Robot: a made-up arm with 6 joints.
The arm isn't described. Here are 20 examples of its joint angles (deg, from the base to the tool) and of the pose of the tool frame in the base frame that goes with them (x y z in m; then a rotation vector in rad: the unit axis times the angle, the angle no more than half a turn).
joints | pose
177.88 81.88 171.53 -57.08 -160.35 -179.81 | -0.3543 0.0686 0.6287 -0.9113 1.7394 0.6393
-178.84 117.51 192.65 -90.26 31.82 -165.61 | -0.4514 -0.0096 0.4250 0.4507 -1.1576 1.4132
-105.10 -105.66 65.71 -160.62 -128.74 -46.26 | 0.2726 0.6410 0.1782 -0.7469 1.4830 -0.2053
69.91 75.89 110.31 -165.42 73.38 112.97 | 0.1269 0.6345 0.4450 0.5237 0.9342 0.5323
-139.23 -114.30 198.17 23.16 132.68 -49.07 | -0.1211 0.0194 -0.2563 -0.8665 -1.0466 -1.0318
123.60 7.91 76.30 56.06 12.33 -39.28 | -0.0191 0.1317 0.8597 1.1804 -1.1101 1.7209
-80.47 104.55 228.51 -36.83 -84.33 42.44 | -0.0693 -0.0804 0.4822 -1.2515 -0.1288 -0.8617
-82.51 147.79 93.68 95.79 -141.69 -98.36 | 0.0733 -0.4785 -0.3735 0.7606 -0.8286 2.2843
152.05 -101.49 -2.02 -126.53 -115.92 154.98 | 0.1985 -0.1741 0.5445 -1.8050 1.8123 0.2785
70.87 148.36 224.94 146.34 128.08 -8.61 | -0.0183 0.2064 0.3614 1.5213 1.9206 -0.9717
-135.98 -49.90 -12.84 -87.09 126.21 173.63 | -0.1506 -0.1383 0.5098 -0.9212 -0.5756 1.7828
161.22 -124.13 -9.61 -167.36 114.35 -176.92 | 0.3336 -0.2186 0.4086 0.0051 0.0508 2.6126
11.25 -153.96 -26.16 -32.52 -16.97 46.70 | -0.3213 -0.1516 0.2890 -0.1333 -2.0007 -0.0371
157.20 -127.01 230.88 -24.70 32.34 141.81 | -0.1676 0.1710 -0.0699 -0.3615 -2.0997 1.1367
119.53 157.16 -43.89 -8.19 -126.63 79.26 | 0.2354 -0.2107 0.0735 -0.2961 -1.6787 1.3036
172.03 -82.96 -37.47 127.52 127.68 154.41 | 0.0101 -0.0641 0.5550 1.7905 -0.6025 -1.8278
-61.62 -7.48 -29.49 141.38 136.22 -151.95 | 0.2581 -0.3102 0.3152 1.3385 1.6086 0.7788
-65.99 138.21 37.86 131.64 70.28 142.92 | 0.1338 -0.1338 -0.4956 -2.1292 -1.2944 0.8049
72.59 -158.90 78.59 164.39 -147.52 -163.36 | -0.1866 -0.2667 -0.4858 -0.1525 -0.6333 0.9673
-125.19 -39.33 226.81 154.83 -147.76 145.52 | 0.1665 0.0759 -0.0793 -0.9163 -0.9153 -2.0383
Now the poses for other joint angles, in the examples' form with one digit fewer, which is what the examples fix.
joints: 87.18 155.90 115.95 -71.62 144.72 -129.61
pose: 0.051 0.383 -0.451 -2.633 0.845 -1.213
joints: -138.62 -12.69 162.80 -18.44 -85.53 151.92
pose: 0.307 0.400 0.483 1.208 -1.298 0.684
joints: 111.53 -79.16 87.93 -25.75 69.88 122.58
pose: 0.337 -0.603 0.344 1.766 0.197 -1.100
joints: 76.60 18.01 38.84 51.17 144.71 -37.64
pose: 0.170 0.438 0.640 -0.882 1.794 -1.665
